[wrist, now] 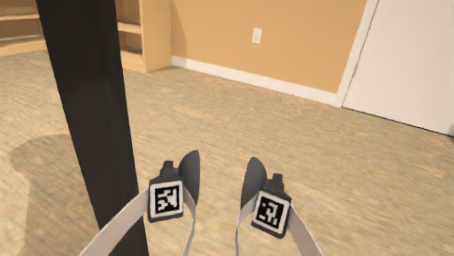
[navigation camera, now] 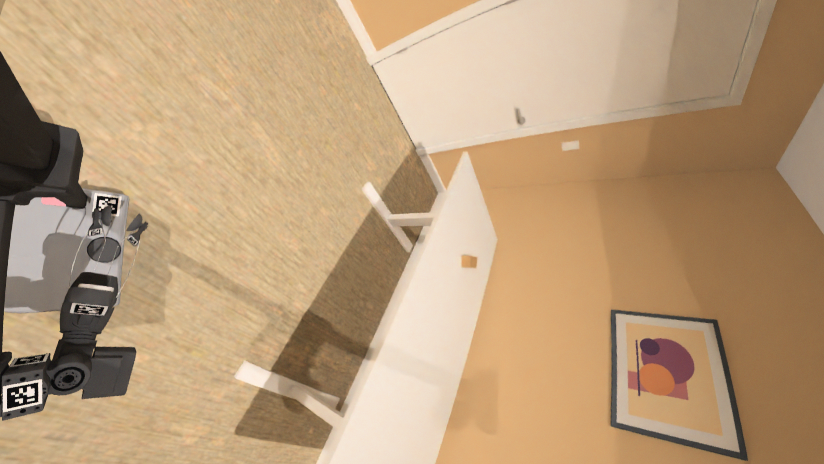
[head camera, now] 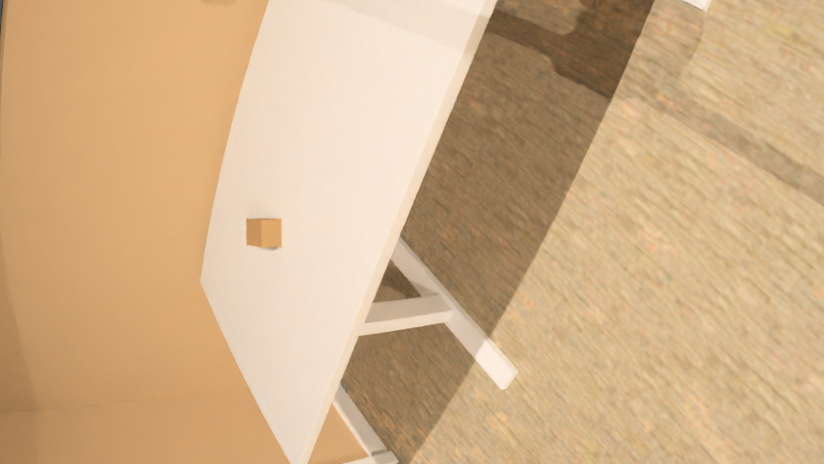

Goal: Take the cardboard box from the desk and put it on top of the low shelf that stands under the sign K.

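Where they show: gripper, fingertip midpoint: [wrist: 222, 172] [navigation camera: 124, 210]; robot's base at its link origin: [navigation camera: 103, 247].
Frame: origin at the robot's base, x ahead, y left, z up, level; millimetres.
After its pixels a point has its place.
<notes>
The cardboard box [head camera: 264, 232] @(z 763, x 1220, y 0 mm) [navigation camera: 468, 261] @(z 758, x 1220, y 3 mm) is a small tan-brown cube. It stands on the white desk [head camera: 345, 144] @(z 720, x 948, y -153 mm) [navigation camera: 403, 357] @(z 720, x 746, y -337 mm), near the wall side and towards one end. My gripper [navigation camera: 121, 221] @(z 530, x 31, y 96 mm) [wrist: 222, 172] @(z 530, x 31, y 96 mm) is open and empty, with a gap between its two dark fingertips. In the navigation camera view it hangs over the robot's base, well apart from the desk. The low shelf and the sign K do not show for certain in these views.
A light wooden shelf unit [wrist: 156, 37] @(z 287, x -260, y 2128 mm) stands against the wall at the upper left of the wrist view. The robot's black mast [wrist: 92, 110] @(z 573, x -64, y 116 mm) stands left of the gripper. A white door [navigation camera: 536, 63] @(z 1077, x 1465, y 1179 mm) [wrist: 407, 60] @(z 427, x 1408, y 1219 mm) and a framed picture [navigation camera: 619, 368] @(z 1451, x 1458, y -467 mm) show. White desk legs [head camera: 481, 348] [navigation camera: 389, 221] reach onto the floor.
</notes>
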